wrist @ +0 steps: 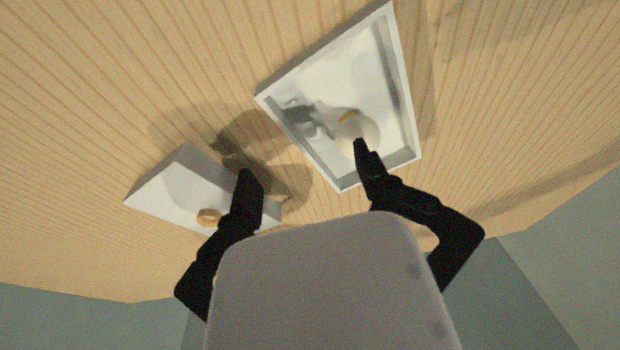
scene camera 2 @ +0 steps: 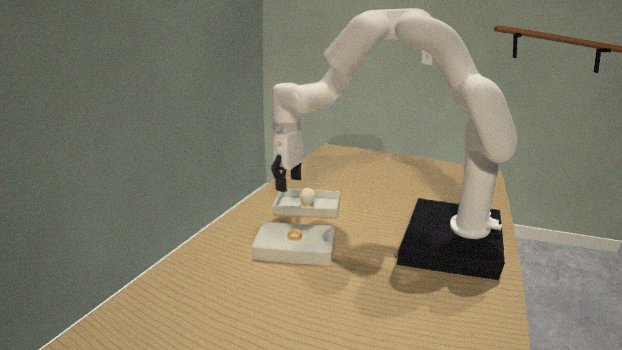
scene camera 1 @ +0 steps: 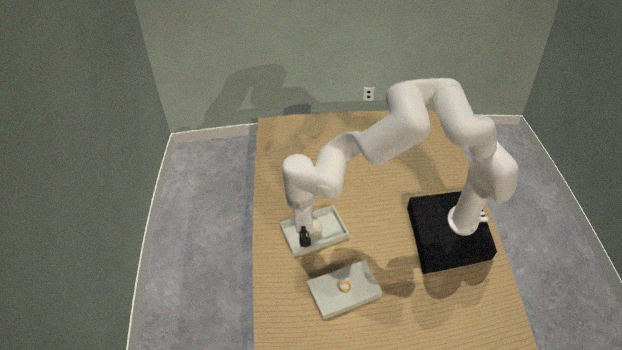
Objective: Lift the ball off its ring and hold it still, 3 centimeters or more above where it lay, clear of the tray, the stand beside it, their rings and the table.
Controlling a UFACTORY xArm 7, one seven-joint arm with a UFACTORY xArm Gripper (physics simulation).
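Where they show: gripper, fingertip midpoint: (wrist: pixel 303 165) (scene camera 2: pixel 288 185) (scene camera 1: pixel 304 233); arm's base, link origin: (scene camera 2: pixel 470 226) (scene camera 1: pixel 463 220).
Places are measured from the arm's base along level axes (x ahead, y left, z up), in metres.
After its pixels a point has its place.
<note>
The cream ball (scene camera 1: pixel 316 228) @(y 0.051, x 0.505, z -0.005 m) (scene camera 2: pixel 307 195) @(y 0.052, x 0.502, z -0.009 m) (wrist: pixel 371 131) @(y 0.027, x 0.533, z -0.006 m) rests on its orange ring (scene camera 2: pixel 307 205) @(y 0.052, x 0.503, z -0.036 m) (wrist: pixel 347 116) @(y 0.045, x 0.536, z -0.031 m) inside the shallow pale tray (scene camera 1: pixel 332 225) @(y 0.001, x 0.459, z -0.053 m) (scene camera 2: pixel 320 212) @(y 0.070, x 0.444, z -0.042 m) (wrist: pixel 365 60) @(y 0.026, x 0.583, z -0.053 m). My gripper (scene camera 2: pixel 288 183) @(y 0.098, x 0.535, z 0.033 m) (wrist: pixel 303 165) @(y 0.098, x 0.535, z 0.033 m) is open and empty, pointing down. In the scene camera 2 view its fingers are left of the ball and a little higher. In the wrist view the right fingertip overlaps the ball, which is not between the fingers. In the scene camera 1 view the gripper partly covers the ball and one finger is hidden.
The pale stand (scene camera 1: pixel 330 300) @(y 0.300, x 0.437, z -0.019 m) (scene camera 2: pixel 280 254) @(y 0.320, x 0.390, z -0.032 m) (wrist: pixel 160 197) @(y 0.295, x 0.456, z -0.019 m) is beside the tray and carries an empty orange ring (scene camera 1: pixel 345 291) @(y 0.270, x 0.397, z -0.011 m) (scene camera 2: pixel 294 237) @(y 0.265, x 0.389, z -0.010 m) (wrist: pixel 201 218) @(y 0.264, x 0.401, z -0.013 m). The black base block (scene camera 1: pixel 435 250) @(y 0.120, x 0.115, z -0.005 m) (scene camera 2: pixel 425 260) @(y 0.167, x 0.078, z -0.030 m) is at the right on the wooden table (scene camera 1: pixel 285 330) @(y 0.402, x 0.558, z -0.057 m) (scene camera 2: pixel 225 300) @(y 0.514, x 0.391, z -0.056 m) (wrist: pixel 75 150) @(y 0.380, x 0.521, z -0.056 m).
</note>
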